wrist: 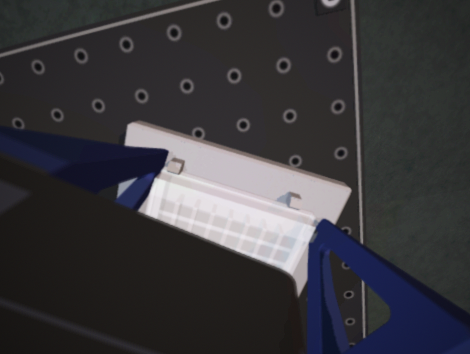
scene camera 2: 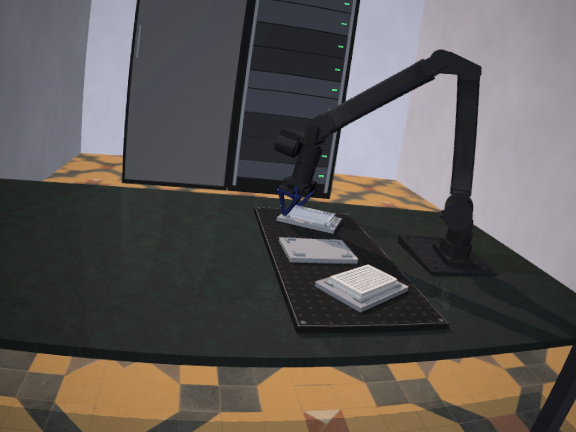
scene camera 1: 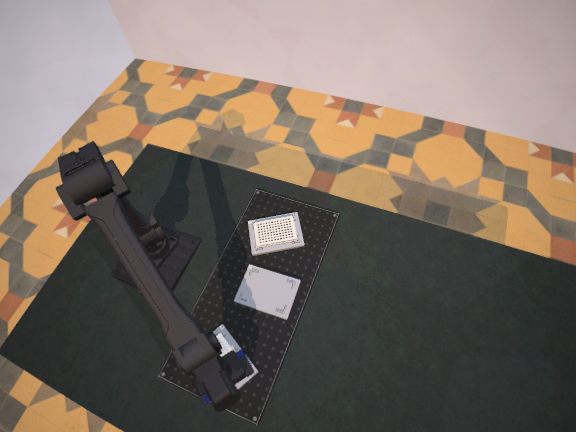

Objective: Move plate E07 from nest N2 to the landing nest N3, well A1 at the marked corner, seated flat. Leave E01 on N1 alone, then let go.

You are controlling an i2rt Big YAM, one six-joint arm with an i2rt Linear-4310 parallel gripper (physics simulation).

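Note:
Clear plate E07 (scene camera 1: pixel 227 345) (scene camera 2: pixel 314 215) (wrist: pixel 225 227) is at light grey nest N2 (scene camera 1: pixel 221 330) (scene camera 2: pixel 300 223) (wrist: pixel 240 167), at the far end of the board in scene camera 2. My gripper (scene camera 1: pixel 223 376) (scene camera 2: pixel 294 209) (wrist: pixel 243 195) is shut on E07, one blue finger against each side. The gripper body hides much of the plate; whether it is raised is unclear. Landing nest N3 (scene camera 1: pixel 267 292) (scene camera 2: pixel 320 251) is bare, with raised corner stops; its marked corner is hard to tell. White plate E01 (scene camera 1: pixel 275 231) (scene camera 2: pixel 365 280) sits on nest N1 (scene camera 1: pixel 278 250) (scene camera 2: pixel 361 304).
The three nests stand in a row on a black perforated board (scene camera 1: pixel 280 200) (scene camera 2: pixel 345 320) (wrist: pixel 210 55). The arm's base plate (scene camera 1: pixel 187 245) (scene camera 2: pixel 420 250) stands beside the board. The arm reaches over the board's N2 end. A rack cabinet stands beyond the table.

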